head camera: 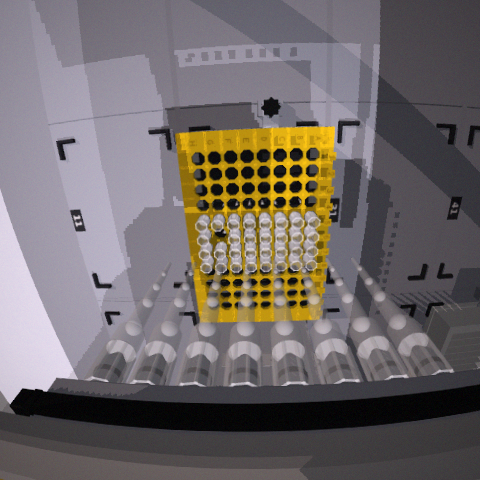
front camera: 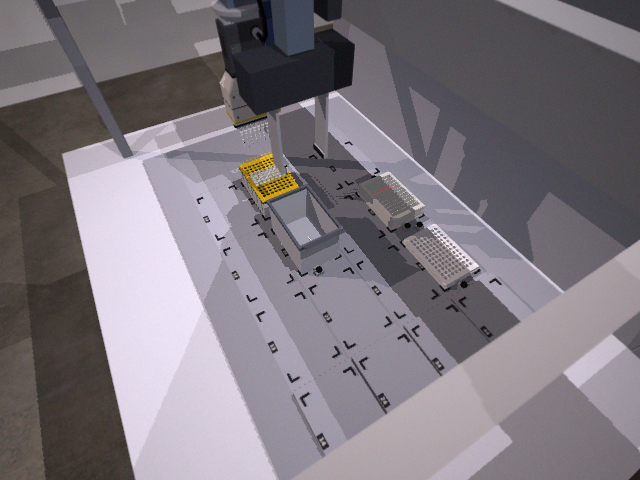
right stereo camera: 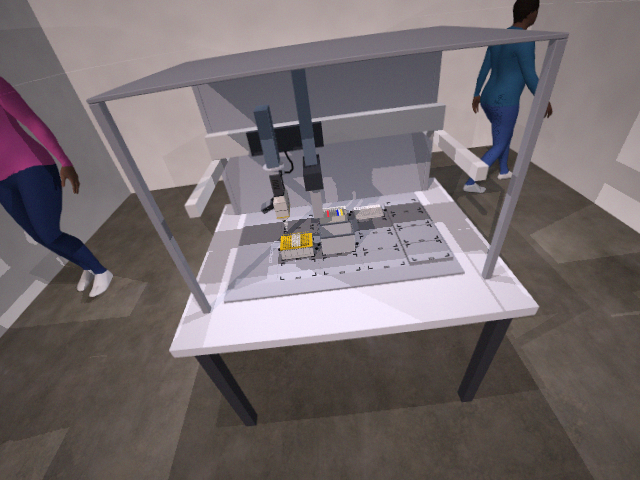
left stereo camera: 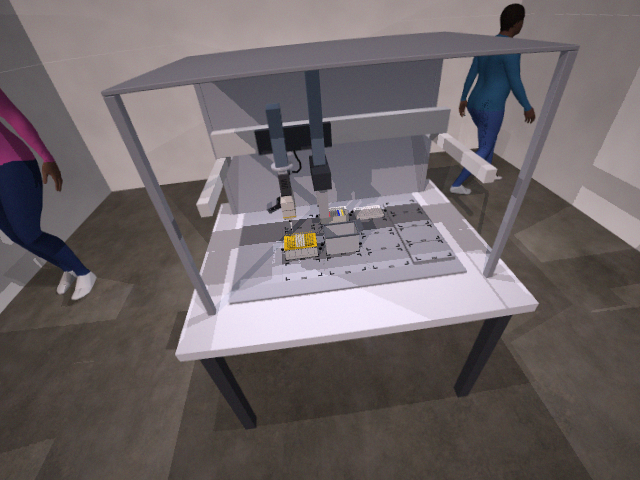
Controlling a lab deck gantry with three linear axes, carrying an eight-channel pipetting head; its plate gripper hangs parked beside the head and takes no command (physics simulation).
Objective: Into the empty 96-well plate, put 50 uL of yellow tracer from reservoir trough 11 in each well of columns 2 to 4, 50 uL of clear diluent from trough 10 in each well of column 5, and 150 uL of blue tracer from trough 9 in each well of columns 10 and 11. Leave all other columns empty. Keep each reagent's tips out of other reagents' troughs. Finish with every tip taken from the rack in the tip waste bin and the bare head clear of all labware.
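The pipetting head [front camera: 244,105] [left stereo camera: 288,206] [right stereo camera: 281,206] carries eight clear tips [front camera: 254,133] [head camera: 244,350]; no colour shows in them. They hang above deck level near the yellow tip rack [front camera: 283,188] [head camera: 257,316] [left stereo camera: 300,248] [right stereo camera: 296,248]. The rack holds four rows of tips across its middle, with one gap at G. The parked plate gripper [front camera: 300,162] is open and empty. The reservoir [front camera: 395,198] [left stereo camera: 338,213] shows coloured troughs in the stereo views. The 96-well plate [front camera: 442,255] [left stereo camera: 370,212] [right stereo camera: 369,211] shows no colour.
The grey waste bin [front camera: 321,254] [left stereo camera: 342,245] [right stereo camera: 338,245] stands beside the rack, with a small pale thing inside. The gripper's long fingers hang close to rack and bin. Frame posts [left stereo camera: 162,206] [right stereo camera: 155,206] stand at the table's corners. Two people stand beyond the table.
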